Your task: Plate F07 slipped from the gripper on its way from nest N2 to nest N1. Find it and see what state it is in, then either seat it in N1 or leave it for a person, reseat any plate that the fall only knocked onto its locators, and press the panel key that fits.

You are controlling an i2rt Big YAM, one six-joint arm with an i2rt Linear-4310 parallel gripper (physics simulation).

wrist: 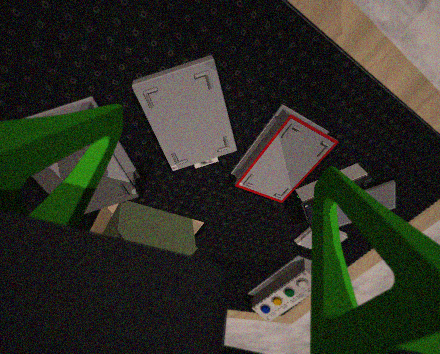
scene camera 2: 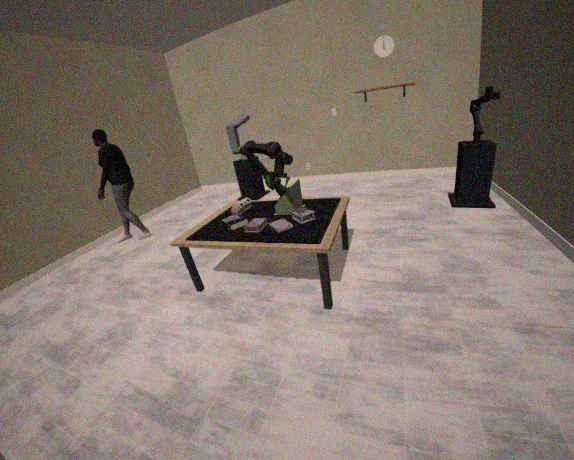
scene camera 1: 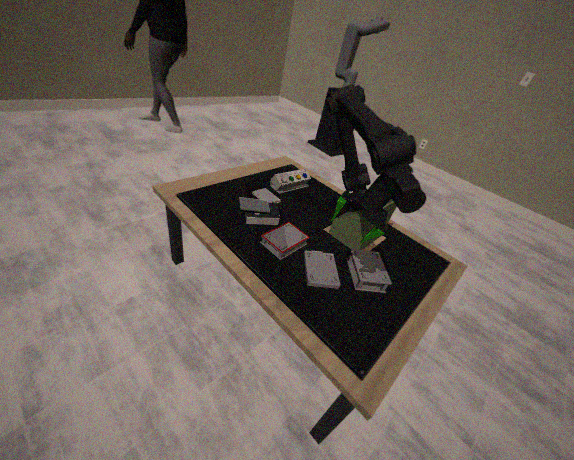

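Note:
My gripper is open and empty above the far side of the table. A red-edged grey plate lies on a grey nest. Beside it is a flat grey block with corner marks. A grey box-like nest with a plate on top stands further right; my finger partly covers it in the wrist view. A grey plate sits tilted over another nest. No labels are readable, so I cannot tell which plate is F07.
A button panel stands at the table's far left. An olive angular screen stands close under my gripper. A pale piece lies behind the tilted plate. A person is beyond the table.

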